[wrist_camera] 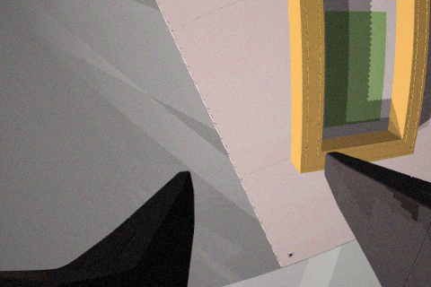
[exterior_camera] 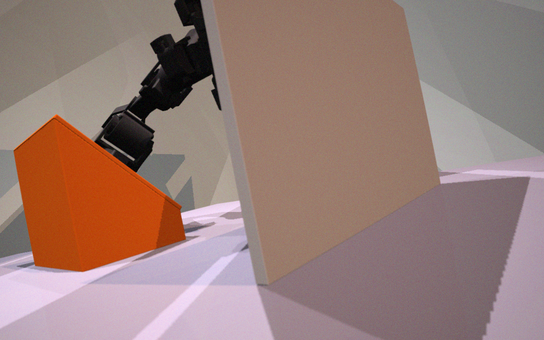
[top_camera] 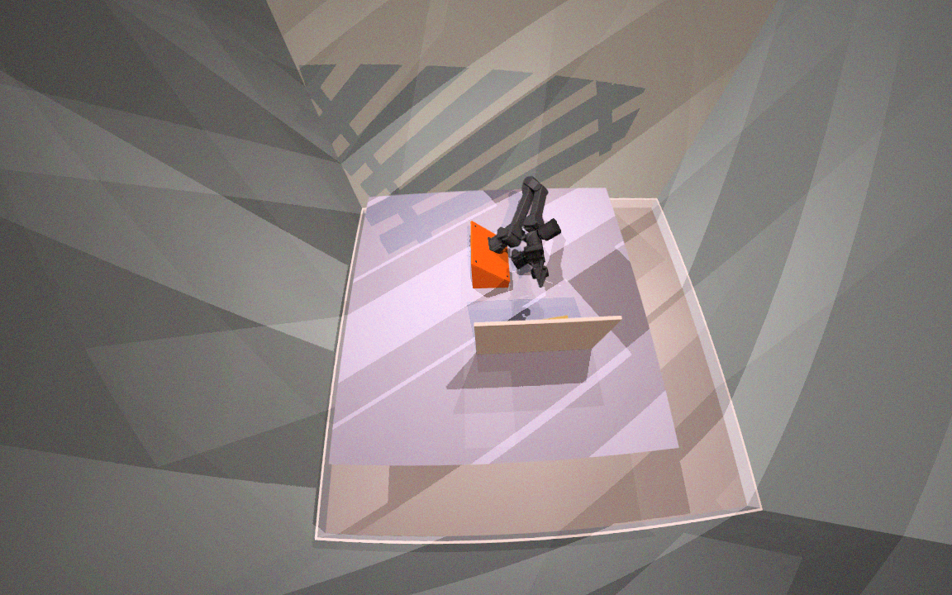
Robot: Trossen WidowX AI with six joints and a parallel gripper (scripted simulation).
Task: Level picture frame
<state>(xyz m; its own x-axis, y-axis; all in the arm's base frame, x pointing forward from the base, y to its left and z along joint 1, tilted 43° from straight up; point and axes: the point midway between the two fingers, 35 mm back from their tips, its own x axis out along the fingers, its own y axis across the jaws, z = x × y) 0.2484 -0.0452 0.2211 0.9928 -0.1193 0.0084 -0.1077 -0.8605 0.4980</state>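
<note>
Now: the picture frame 13 cm ahead of my gripper tip, 2 cm to the left of it and 11 cm below it. Round my gripper tip: pale wall board: 14 cm ahead, 13 cm below.
</note>
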